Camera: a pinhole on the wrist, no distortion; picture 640 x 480 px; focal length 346.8 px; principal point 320.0 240.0 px. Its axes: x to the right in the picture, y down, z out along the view. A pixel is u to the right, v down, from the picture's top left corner.
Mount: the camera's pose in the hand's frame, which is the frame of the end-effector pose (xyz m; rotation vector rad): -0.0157 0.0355 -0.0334 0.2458 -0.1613 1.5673
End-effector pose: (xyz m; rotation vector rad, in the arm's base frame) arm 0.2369 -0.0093 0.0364 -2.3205 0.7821 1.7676
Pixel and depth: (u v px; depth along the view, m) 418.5 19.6 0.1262
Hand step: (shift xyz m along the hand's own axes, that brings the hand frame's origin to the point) 0.0712 0.0389 0.0934
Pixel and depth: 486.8 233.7 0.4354
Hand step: 0.0158 0.1266 0.4401
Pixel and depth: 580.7 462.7 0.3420
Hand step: -0.2164 0.1936 0.3741
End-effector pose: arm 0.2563 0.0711 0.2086 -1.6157 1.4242 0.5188
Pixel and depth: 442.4 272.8 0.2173
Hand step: -0.0245 0.0538 0.1971
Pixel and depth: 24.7 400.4 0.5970
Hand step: -0.2594 -0.6123 0.4270
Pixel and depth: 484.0 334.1 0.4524
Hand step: -0.1137 0.1249 0.4645
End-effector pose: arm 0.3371 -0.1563 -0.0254 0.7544 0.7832 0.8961
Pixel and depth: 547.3 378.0 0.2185
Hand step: -0.0907 0.1169 0.2187
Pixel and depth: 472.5 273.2 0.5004
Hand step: -0.0364 0.1195 0.5085
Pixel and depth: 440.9 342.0 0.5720
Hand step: -0.1527 0.0796 0.5786
